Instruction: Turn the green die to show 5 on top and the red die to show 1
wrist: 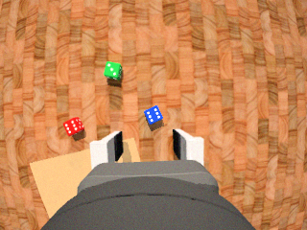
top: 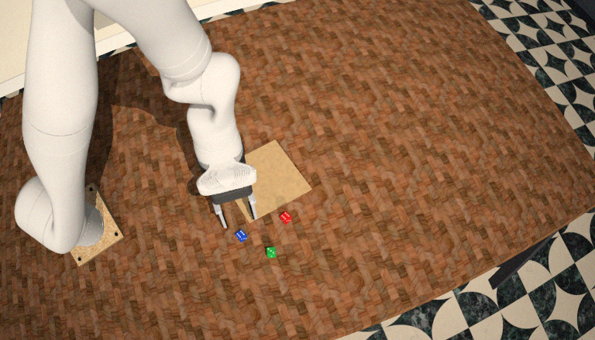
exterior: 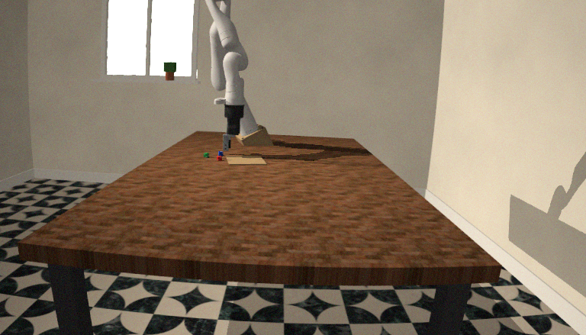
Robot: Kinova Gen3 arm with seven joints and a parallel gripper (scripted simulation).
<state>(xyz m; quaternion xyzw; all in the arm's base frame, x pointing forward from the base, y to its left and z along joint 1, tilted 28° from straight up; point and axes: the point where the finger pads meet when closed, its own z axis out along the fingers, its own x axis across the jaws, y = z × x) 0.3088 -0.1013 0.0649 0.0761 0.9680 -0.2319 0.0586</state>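
Right now my hand is 40 mm above the blue die, 20 mm to the left of it and 10 mm past it. Round my hand: tan mat (80 mm ahead, 70 mm to the left, 40 mm below); green die (80 mm to the right, 40 mm below, 20 mm ahead); red die (80 mm ahead, 40 mm below, 30 mm to the right).
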